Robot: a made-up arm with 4 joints. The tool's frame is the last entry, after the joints. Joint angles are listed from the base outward. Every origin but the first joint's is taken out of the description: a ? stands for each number. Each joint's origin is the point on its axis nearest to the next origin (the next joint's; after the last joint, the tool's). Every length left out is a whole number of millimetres.
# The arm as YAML. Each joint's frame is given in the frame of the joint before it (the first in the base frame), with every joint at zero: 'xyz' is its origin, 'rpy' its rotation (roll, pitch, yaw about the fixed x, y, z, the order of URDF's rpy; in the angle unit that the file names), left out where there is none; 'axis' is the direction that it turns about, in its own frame. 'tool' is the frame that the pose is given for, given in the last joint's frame.
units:
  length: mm
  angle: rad
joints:
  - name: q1
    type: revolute
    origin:
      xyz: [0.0, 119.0, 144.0]
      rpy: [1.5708, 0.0, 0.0]
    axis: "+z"
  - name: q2
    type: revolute
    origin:
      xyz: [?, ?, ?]
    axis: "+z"
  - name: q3
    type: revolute
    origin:
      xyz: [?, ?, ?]
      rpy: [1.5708, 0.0, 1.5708]
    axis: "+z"
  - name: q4
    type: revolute
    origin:
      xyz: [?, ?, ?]
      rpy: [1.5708, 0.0, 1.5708]
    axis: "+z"
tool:
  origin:
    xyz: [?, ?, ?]
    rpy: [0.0, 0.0, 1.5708]
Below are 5 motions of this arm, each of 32 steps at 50 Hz.
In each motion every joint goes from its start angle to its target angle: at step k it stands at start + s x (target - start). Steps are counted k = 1, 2, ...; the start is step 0. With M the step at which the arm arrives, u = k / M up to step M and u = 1 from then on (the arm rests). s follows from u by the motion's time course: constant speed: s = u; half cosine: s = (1 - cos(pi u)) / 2; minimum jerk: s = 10 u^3 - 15 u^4 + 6 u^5.
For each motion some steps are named. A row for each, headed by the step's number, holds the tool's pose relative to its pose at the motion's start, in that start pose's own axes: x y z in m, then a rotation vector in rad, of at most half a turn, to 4 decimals.
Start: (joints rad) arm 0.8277 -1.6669 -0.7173 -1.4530
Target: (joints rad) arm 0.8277 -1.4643 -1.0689 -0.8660
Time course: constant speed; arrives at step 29
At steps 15, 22, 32:
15: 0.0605 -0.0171 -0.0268 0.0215 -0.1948 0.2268
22: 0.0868 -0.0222 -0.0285 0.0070 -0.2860 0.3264
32: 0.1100 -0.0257 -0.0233 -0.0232 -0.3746 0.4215

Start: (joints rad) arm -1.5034 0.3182 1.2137 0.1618
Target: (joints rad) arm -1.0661 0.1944 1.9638 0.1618
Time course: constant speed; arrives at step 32
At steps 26, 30, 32:
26: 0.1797 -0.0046 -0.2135 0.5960 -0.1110 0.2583
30: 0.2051 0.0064 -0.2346 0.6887 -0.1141 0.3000
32: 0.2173 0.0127 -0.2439 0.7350 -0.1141 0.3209

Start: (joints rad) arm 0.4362 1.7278 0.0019 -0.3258
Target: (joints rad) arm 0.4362 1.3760 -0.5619 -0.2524
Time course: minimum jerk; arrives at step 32
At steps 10, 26, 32:
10: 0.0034 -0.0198 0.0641 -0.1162 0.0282 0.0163
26: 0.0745 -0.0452 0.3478 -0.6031 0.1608 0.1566
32: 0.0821 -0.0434 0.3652 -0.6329 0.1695 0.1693

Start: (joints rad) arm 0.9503 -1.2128 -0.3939 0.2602
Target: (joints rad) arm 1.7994 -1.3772 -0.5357 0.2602
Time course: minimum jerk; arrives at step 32
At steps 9, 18, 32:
9: 0.0215 -0.0068 0.0004 -0.0416 -0.0796 -0.0374
18: 0.0798 -0.0314 0.0175 -0.1815 -0.3471 -0.1788
32: 0.1069 -0.0491 0.0420 -0.2892 -0.5569 -0.3072

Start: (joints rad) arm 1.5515 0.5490 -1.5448 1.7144
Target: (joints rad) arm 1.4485 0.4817 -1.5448 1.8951
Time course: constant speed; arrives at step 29
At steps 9, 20, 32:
9: -0.0035 -0.0073 0.0004 0.0014 -0.0002 0.1089
20: -0.0064 -0.0143 0.0009 0.0030 -0.0006 0.2420
32: -0.0080 -0.0184 0.0012 0.0043 -0.0010 0.3509

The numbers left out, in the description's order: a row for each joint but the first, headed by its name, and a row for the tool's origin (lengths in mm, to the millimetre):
q2: -101.0 -322.0 0.0
q3: -378.0 57.0 0.0
q4: -190.0 105.0 0.0
tool: 220.0 -99.0 0.0

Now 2 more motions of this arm.
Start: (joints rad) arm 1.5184 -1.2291 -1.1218 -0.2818
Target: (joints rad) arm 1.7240 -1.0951 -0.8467 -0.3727
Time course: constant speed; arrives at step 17
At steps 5, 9, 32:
5: -0.0258 0.0497 -0.0389 0.0910 -0.0214 -0.1149
9: -0.0398 0.0936 -0.0690 0.1656 -0.0418 -0.2040
32: -0.0488 0.1895 -0.1245 0.3194 -0.0912 -0.3738

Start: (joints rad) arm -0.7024 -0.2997 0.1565 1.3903
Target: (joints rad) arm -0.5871 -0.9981 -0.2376 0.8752
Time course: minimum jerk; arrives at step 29
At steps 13, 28, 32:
13: -0.0629 0.0311 0.0995 0.1814 0.2184 -0.2247
28: -0.1084 0.0188 0.2968 0.3721 0.6009 -0.4698
32: -0.1084 0.0187 0.2970 0.3722 0.6012 -0.4699

